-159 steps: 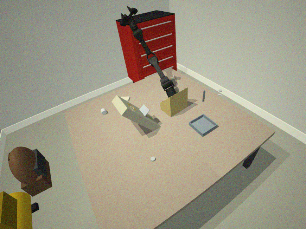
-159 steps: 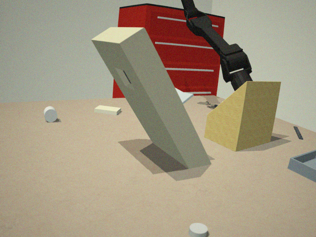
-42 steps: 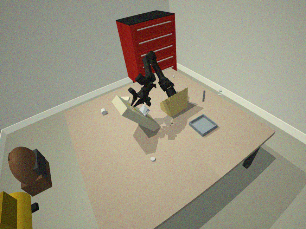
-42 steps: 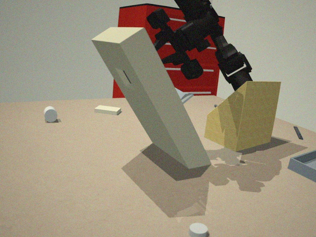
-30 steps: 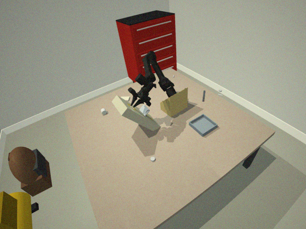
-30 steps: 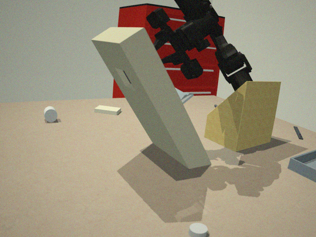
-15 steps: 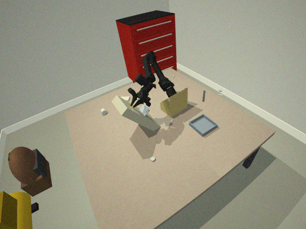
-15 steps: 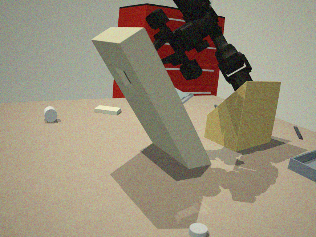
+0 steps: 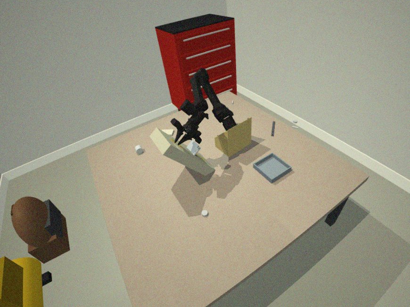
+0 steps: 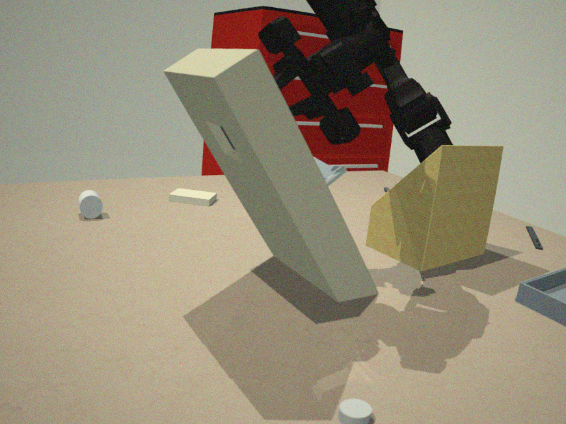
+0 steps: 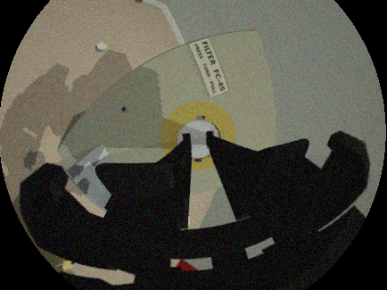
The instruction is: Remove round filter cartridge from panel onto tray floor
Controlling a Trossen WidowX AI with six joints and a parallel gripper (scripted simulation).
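Now: the round white filter cartridge 1 cm ahead of my gripper tip and 1 cm below it. Also, from my gripper tip: service panel 3 cm behind, 8 cm below; small beige block 8 cm behind, 43 cm to the right, 23 cm below; pale bracket 9 cm behind, 10 cm below.
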